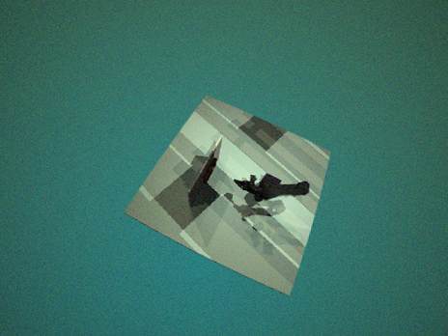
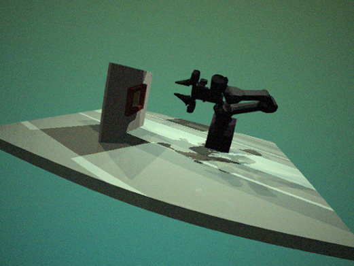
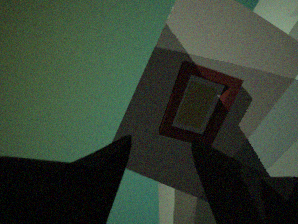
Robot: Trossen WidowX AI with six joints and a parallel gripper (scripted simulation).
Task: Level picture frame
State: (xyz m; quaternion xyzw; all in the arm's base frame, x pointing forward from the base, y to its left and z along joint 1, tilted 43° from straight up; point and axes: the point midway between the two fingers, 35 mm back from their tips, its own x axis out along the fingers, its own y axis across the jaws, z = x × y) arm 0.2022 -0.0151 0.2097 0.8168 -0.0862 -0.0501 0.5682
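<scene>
The red picture frame lies 180 mm ahead of my gripper tip, 50 mm to the right of it and 90 mm below it. Round my gripper tip: grey wall panel 200 mm ahead, 30 mm to the right, 100 mm below.
</scene>
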